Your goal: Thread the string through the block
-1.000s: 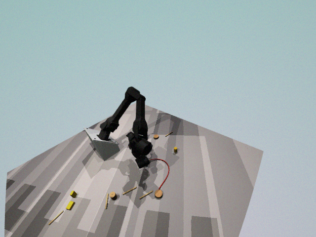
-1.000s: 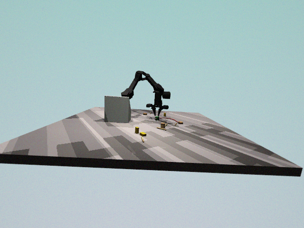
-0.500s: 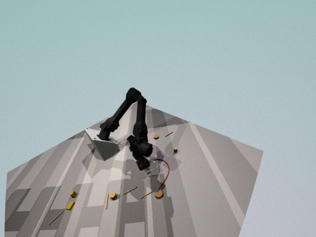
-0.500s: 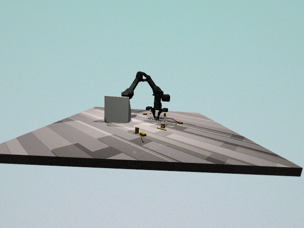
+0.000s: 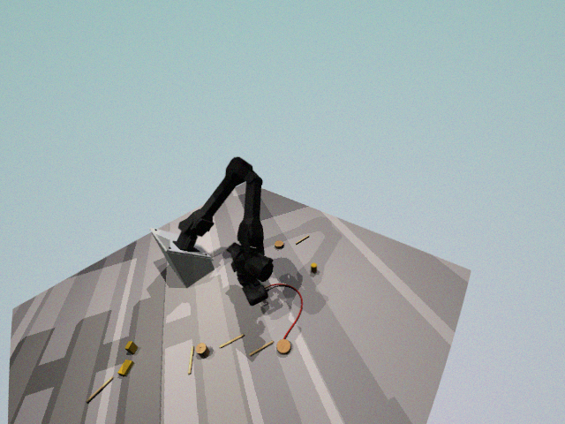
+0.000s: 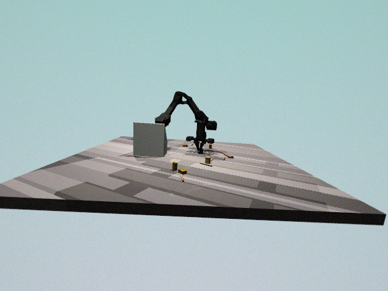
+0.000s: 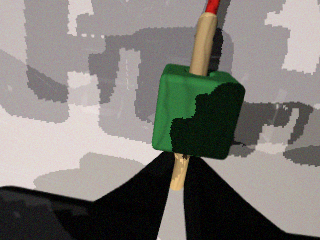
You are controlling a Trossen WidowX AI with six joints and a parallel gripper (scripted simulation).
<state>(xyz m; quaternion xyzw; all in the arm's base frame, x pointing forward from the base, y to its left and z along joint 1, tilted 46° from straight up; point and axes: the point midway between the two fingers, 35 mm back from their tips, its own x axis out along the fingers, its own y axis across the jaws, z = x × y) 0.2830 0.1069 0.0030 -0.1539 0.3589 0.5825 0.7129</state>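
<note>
The green cube is 3 cm to the left of my gripper tip and 1 cm ahead of it. From my gripper tip the other things lie so: yellow cylinder 22 cm to the left, 10 cm ahead; then thin wooden stick 4 cm to the left, 1 cm ahead; then wooden cylinder 23 cm to the right, 3 cm ahead, 1 cm above.
</note>
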